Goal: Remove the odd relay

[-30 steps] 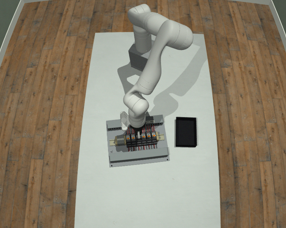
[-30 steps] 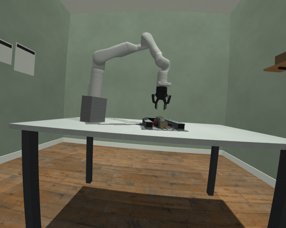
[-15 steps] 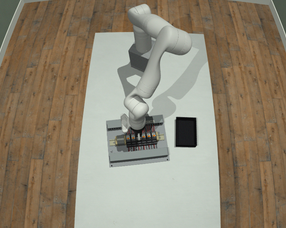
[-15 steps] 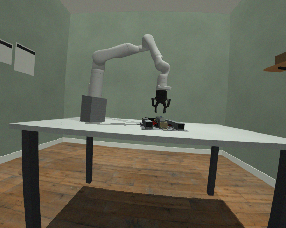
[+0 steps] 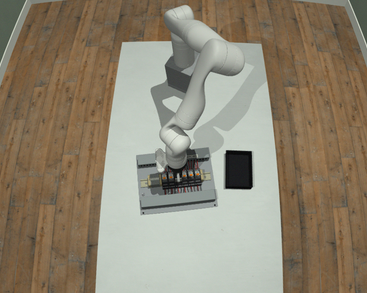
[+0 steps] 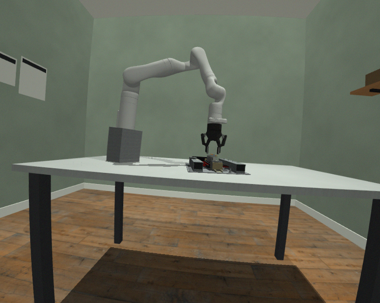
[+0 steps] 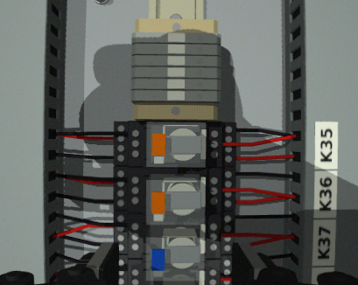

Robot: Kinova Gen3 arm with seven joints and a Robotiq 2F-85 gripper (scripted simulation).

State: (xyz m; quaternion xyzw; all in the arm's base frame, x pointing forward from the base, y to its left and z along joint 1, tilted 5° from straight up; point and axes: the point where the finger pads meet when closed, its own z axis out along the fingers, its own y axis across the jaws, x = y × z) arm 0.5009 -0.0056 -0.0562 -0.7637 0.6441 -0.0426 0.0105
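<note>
Now: hand 40 mm above the blue-button relay. Round my hand: black parts tray (50 mm behind, 260 mm to the left, 70 mm below); then grey relay panel (10 mm to the right, 70 mm below).
</note>
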